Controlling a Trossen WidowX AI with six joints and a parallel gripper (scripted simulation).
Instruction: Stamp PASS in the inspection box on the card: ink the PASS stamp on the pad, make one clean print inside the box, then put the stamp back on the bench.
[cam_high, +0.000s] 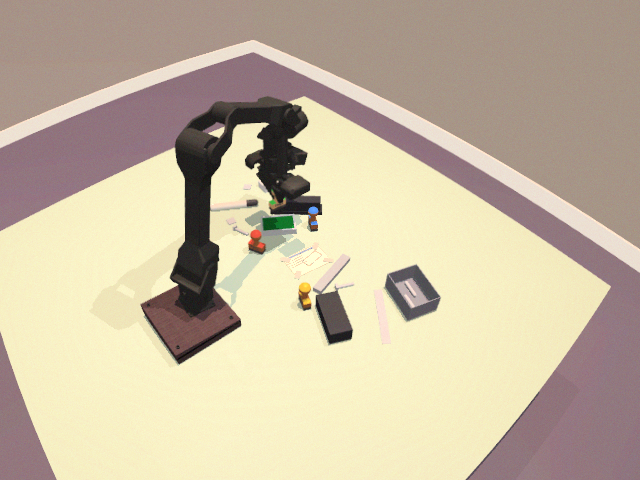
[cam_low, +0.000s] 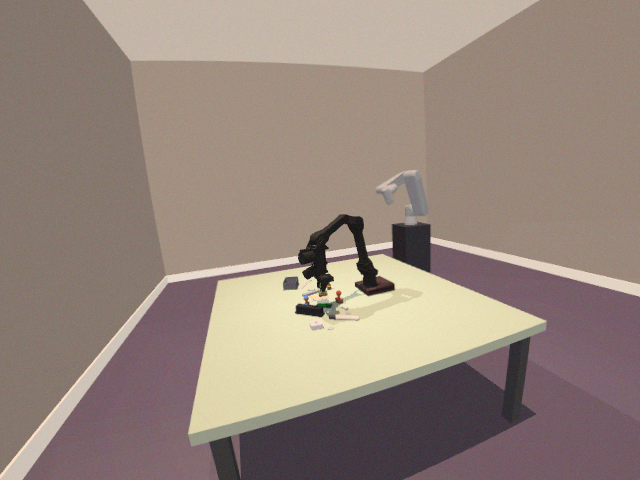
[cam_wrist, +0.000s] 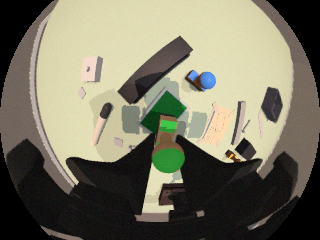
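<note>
Now: the green ink pad 9 cm below my gripper tip. Round my gripper tip: blue-knobbed stamp: 8 cm ahead, 7 cm below, 5 cm to the right; long dark block: 8 cm below, 8 cm ahead, 3 cm to the left; green-knobbed PASS stamp: right at my gripper tip.
</note>
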